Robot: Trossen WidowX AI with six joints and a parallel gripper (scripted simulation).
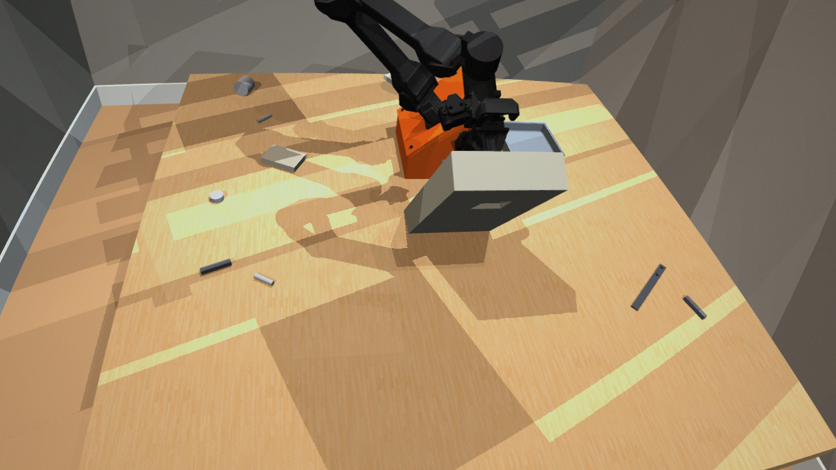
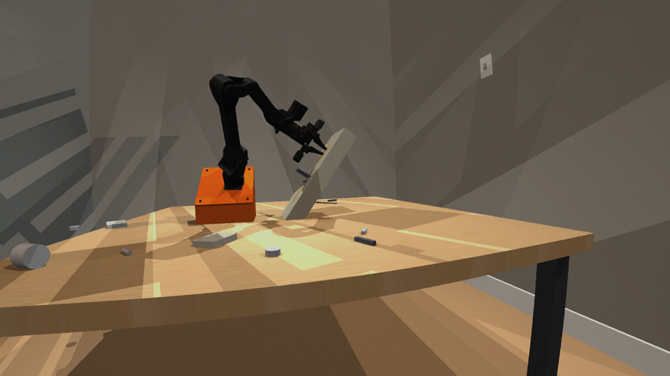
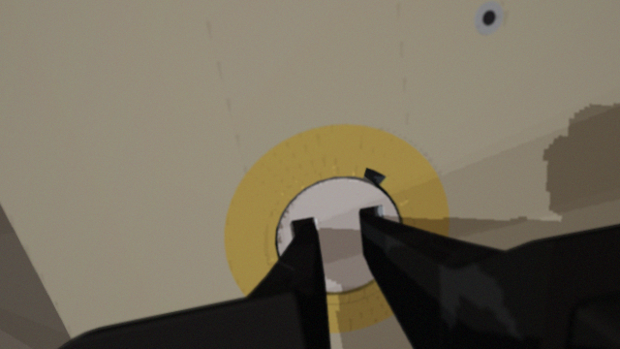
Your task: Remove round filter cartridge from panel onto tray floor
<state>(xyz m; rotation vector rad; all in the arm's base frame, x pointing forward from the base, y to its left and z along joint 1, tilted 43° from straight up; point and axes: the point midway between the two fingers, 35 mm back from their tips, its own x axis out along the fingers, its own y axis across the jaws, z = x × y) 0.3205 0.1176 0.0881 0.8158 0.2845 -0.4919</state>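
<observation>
Right now my gripper tip is 10 mm short of the round filter cartridge and 10 mm above it. The rest, counted from my gripper tip: beige service panel 40 mm behind, 80 mm below; grey tray 440 mm behind, 250 mm to the left, 230 mm below.
</observation>
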